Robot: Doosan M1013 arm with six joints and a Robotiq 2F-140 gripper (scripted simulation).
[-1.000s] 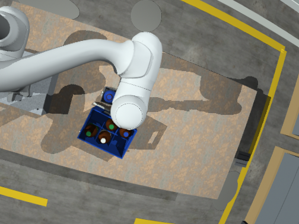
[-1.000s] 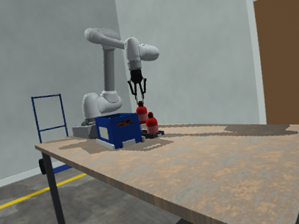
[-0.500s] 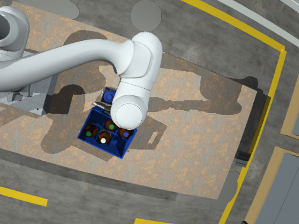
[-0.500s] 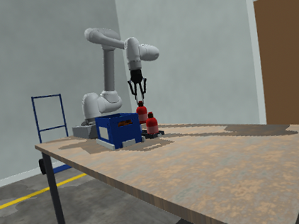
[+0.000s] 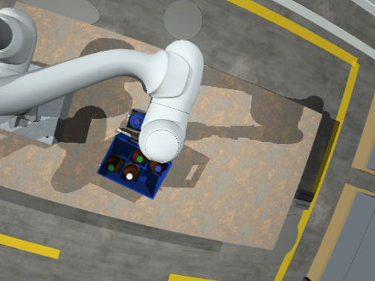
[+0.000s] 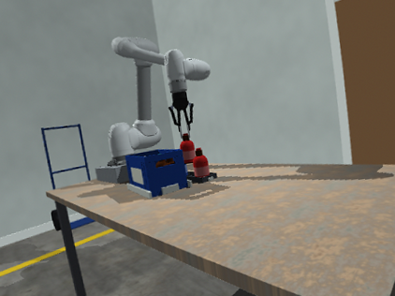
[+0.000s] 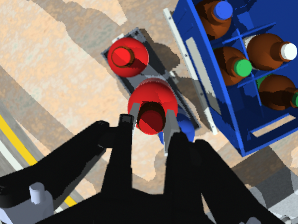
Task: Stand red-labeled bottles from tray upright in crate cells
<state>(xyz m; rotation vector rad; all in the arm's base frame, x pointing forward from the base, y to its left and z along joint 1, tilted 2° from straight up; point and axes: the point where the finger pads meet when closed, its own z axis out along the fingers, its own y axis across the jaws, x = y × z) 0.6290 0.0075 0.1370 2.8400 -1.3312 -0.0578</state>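
My gripper is now 90 mm above the red bottle. Round my hand: blue-capped bottle 170 mm below, 90 mm behind, 10 mm to the left; then dark tray 240 mm below; then red-labeled bottle 170 mm below, 90 mm ahead, 10 mm to the right.
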